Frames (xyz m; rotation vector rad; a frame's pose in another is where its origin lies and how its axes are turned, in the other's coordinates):
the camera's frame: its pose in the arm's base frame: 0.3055 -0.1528 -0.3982 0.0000 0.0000 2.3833
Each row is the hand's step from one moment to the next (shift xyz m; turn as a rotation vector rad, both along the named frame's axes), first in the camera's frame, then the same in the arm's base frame.
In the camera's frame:
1: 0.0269 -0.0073 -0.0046 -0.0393 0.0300 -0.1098
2: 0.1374 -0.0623 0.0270 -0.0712 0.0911 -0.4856
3: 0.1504 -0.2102 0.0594 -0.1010 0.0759 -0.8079
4: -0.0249 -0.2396 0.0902 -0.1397 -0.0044 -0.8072
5: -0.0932 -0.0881 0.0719 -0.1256 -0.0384 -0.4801
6: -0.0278 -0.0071 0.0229 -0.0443 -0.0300 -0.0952
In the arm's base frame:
1: -0.0145 0.0238 -0.0046 0.0079 -0.0488 -0.1098
2: -0.0569 0.1397 0.0270 -0.0110 -0.1151 -0.4856
3: 0.0354 0.2560 0.0594 0.0211 -0.1246 -0.8079
4: 0.1828 0.1568 0.0902 0.1044 -0.0929 -0.8072
5: 0.1282 -0.0001 0.0719 0.1176 -0.0585 -0.4801
6: 0.0251 -0.0140 0.0229 0.0528 -0.0087 -0.0952

